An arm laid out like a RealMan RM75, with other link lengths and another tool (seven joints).
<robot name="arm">
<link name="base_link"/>
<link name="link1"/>
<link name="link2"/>
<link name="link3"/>
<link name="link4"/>
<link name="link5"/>
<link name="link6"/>
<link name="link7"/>
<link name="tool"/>
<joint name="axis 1" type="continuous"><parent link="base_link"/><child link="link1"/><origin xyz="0 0 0.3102" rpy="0 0 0"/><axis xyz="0 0 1"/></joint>
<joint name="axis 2" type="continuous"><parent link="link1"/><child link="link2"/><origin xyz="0 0 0" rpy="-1.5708 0 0"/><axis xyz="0 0 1"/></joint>
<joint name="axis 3" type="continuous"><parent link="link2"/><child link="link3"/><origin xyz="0 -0.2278 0" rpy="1.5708 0 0"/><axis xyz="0 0 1"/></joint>
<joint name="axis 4" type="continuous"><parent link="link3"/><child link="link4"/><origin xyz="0 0 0" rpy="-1.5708 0 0"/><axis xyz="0 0 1"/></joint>
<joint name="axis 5" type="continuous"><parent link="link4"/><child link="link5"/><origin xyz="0 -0.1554 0" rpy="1.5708 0 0"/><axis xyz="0 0 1"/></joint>
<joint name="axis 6" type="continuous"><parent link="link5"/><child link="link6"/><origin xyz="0 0 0" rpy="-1.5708 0 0"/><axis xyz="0 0 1"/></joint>
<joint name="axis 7" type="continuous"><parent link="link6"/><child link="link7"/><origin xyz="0 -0.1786 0" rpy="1.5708 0 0"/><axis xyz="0 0 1"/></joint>
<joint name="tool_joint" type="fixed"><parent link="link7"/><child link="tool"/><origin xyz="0.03 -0.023 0.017" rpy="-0.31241 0 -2.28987"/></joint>
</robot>
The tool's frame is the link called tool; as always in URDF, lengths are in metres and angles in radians. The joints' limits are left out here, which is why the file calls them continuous.
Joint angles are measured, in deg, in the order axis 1, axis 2, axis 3, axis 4, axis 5, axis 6, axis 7. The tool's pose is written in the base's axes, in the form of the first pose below.
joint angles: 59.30, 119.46, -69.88, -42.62, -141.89, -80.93, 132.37
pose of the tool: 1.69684, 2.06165, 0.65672, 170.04, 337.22, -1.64
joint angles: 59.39, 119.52, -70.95, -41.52, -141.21, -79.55, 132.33
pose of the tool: 1.69561, 2.06162, 0.65929, 171.17, 337.17, -5.05
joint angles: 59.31, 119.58, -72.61, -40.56, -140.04, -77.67, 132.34
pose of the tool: 1.69484, 2.06731, 0.66589, 171.94, 337.66, -9.24
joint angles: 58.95, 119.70, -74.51, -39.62, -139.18, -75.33, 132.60
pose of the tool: 1.69730, 2.06544, 0.68405, 175.17, 338.38, -13.28
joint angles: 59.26, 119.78, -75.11, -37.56, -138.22, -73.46, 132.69
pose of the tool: 1.71829, 2.05439, 0.68198, 177.02, 337.92, -17.73
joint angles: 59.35, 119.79, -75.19, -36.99, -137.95, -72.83, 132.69
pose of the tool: 1.72623, 2.05236, 0.68363, 177.38, 338.33, -18.82
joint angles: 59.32, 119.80, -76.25, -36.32, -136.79, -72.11, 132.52
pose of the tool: 1.72656, 2.05527, 0.67476, 177.58, 336.84, -21.67
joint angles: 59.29, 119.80, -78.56, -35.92, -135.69, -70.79, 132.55
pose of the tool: 1.70613, 2.06336, 0.68462, 178.48, 336.76, -24.43
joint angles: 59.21, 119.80, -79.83, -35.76, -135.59, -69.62, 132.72
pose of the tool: 1.69362, 2.06581, 0.70580, 180.24, 338.46, -25.07
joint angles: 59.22, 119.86, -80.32, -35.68, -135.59, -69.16, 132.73
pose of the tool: 1.68646, 2.06826, 0.71332, 180.65, 338.98, -25.67
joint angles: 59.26, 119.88, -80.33, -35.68, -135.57, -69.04, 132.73
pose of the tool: 1.68660, 2.07012, 0.71490, 180.22, 339.38, -25.84
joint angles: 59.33, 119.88, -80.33, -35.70, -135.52, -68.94, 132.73
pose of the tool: 1.68674, 2.07276, 0.71644, 179.51, 339.94, -25.90
